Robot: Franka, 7 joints.
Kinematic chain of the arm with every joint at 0, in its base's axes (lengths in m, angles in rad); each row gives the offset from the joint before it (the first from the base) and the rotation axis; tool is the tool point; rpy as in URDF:
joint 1: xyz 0 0 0.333 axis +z
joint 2: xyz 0 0 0 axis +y
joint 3: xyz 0 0 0.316 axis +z
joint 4: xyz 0.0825 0 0 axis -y
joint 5: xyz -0.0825 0 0.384 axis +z
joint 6: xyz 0 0 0 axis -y
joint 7: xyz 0.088 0 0 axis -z
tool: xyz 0 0 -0.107 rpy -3.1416 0 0
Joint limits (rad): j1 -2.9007..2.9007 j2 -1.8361..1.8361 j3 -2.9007..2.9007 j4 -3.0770..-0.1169 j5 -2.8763..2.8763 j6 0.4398..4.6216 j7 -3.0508..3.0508
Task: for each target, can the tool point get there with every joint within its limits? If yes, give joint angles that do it. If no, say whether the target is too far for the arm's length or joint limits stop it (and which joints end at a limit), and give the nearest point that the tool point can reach.
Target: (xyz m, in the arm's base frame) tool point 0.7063 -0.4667 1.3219
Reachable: no: too far | nearest point 0.4655 -0.3076 0.9847 | short by 0.444 m
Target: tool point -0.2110 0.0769 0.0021
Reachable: yes | joints 1.5530 1.1057 0.7983 -2.7570 1.0955 3.2384 0.5347
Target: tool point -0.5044 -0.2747 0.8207
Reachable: yes | joints -0.7238 -0.7607 -1.3247 -1.4048 -1.4507 2.8790 2.4391
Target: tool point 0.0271 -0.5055 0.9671
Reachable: yes | joints 1.0243 -0.9957 -0.9555 -0.8742 -1.5849 3.1040 1.4144
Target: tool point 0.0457 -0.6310 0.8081
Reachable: yes | joints -1.2154 0.5985 -0.5962 -0.9461 0.1096 3.7931 1.2183
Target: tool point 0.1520 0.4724 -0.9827
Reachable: no: too far | nearest point 0.1163 0.3615 -0.3519 | short by 0.641 m
